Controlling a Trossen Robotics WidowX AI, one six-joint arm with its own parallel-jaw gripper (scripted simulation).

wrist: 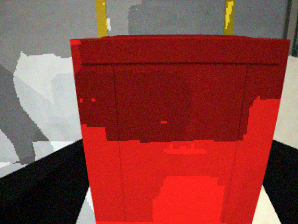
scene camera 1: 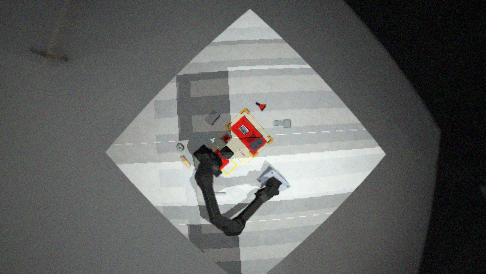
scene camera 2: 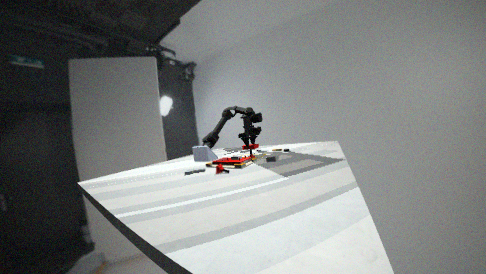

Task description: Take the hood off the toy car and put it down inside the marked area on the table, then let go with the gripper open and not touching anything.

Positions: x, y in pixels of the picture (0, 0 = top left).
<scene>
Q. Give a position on a red hood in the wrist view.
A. At 167, 121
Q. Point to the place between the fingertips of my gripper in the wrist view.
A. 174, 146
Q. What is my gripper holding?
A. A red hood.
</scene>
